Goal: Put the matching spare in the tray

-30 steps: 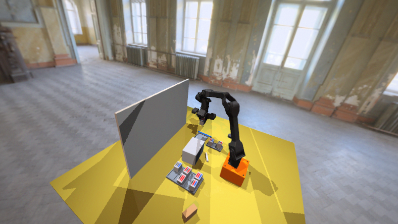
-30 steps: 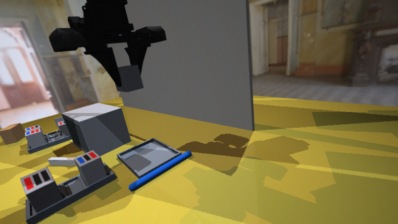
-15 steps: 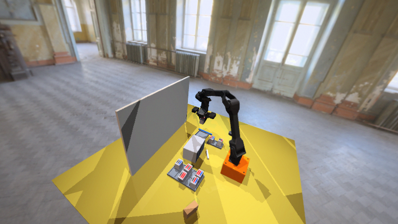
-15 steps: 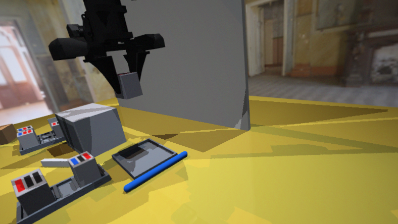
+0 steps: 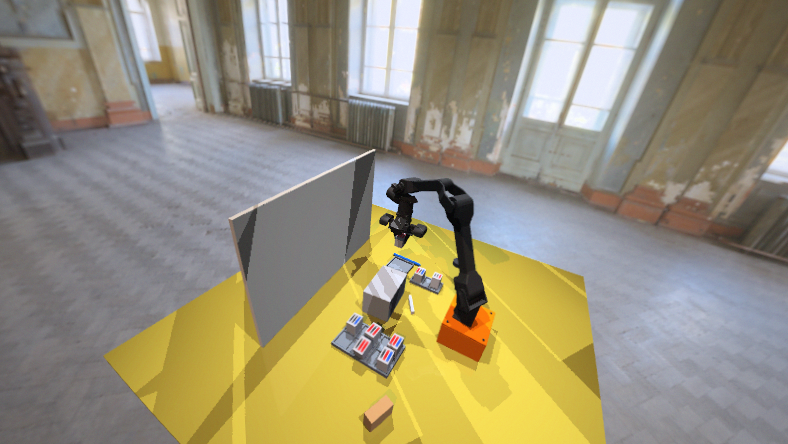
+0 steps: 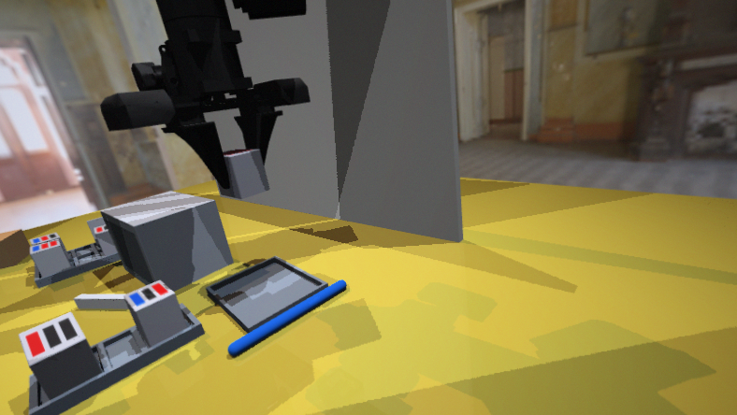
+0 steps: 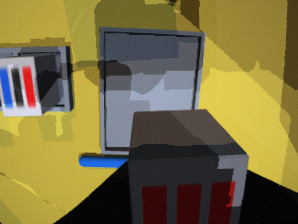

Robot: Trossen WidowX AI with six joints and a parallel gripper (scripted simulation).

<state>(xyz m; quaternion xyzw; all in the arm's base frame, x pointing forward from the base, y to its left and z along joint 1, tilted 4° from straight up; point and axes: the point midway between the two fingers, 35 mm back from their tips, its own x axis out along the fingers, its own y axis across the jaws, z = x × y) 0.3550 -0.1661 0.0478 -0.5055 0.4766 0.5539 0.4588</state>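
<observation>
Now: the grey tray 13 cm below my gripper tip and 1 cm behind it. Also, from my gripper tip: blue rod: 13 cm below, 7 cm to the right, 1 cm behind; rack: 15 cm behind, 13 cm below, 1 cm to the left; spare: 2 cm above.
</observation>
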